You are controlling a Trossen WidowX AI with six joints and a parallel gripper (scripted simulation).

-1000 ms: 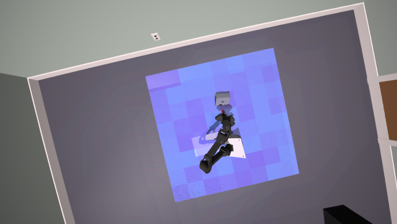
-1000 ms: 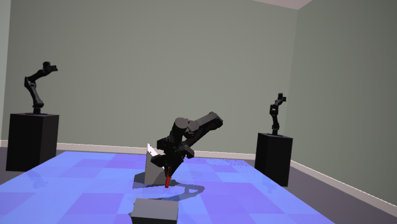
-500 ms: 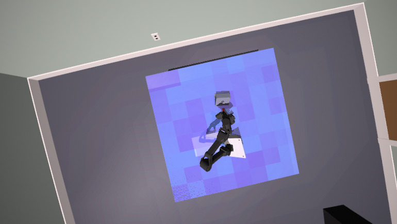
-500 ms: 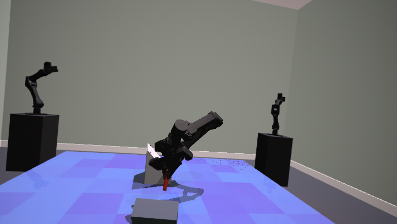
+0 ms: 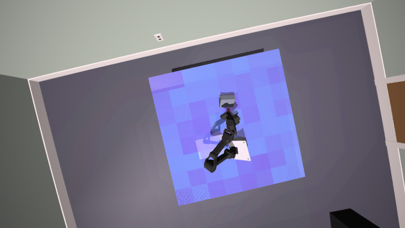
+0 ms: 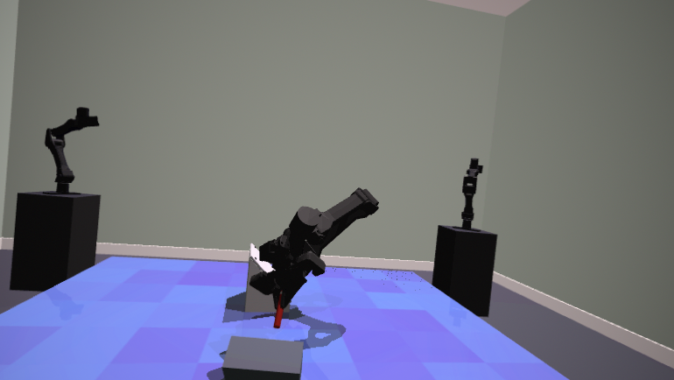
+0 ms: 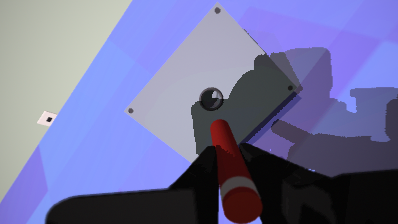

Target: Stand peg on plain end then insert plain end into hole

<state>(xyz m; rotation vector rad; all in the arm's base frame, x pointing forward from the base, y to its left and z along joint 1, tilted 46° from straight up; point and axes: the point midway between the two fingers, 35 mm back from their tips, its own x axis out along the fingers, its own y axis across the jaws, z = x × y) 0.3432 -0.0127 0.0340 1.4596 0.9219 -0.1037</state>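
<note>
Right now my gripper tip is 10 cm short of the grey sloped panel, 2 cm to the left of it and 7 cm above it. Also, from my gripper tip: red peg 1 cm behind, 1 cm above.
</note>
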